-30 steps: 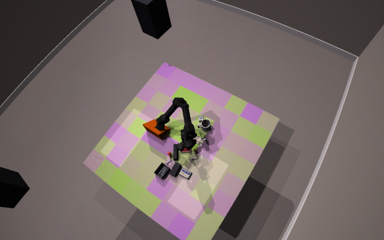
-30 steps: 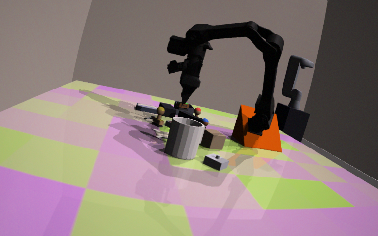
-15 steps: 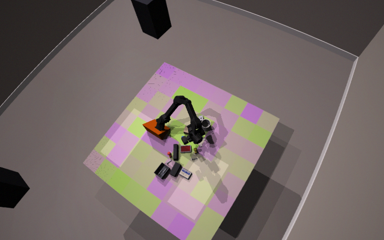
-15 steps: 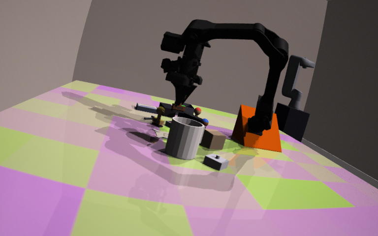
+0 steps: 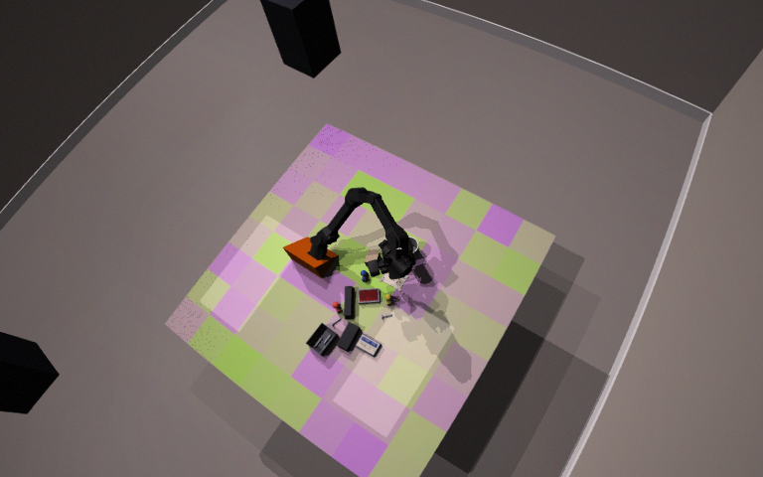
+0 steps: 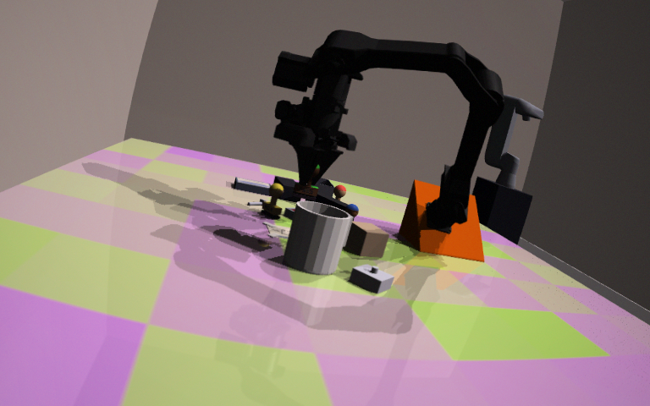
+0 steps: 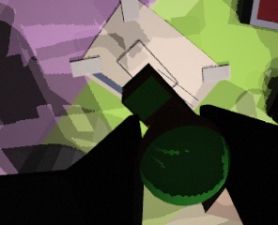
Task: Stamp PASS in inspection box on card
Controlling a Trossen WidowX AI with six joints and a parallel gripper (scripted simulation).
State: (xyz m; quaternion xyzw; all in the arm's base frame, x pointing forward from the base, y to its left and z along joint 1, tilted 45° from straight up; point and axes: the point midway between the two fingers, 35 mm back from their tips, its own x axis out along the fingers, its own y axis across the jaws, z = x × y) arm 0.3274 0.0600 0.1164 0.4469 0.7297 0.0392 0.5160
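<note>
The card lies 9 cm below my gripper tip. Also, from my gripper tip: grey cup (2 cm behind, 13 cm to the left, 6 cm below); green-knobbed stamp (right at my gripper tip); yellow-knobbed stamp (4 cm ahead, 9 cm to the right, 7 cm below).
</note>
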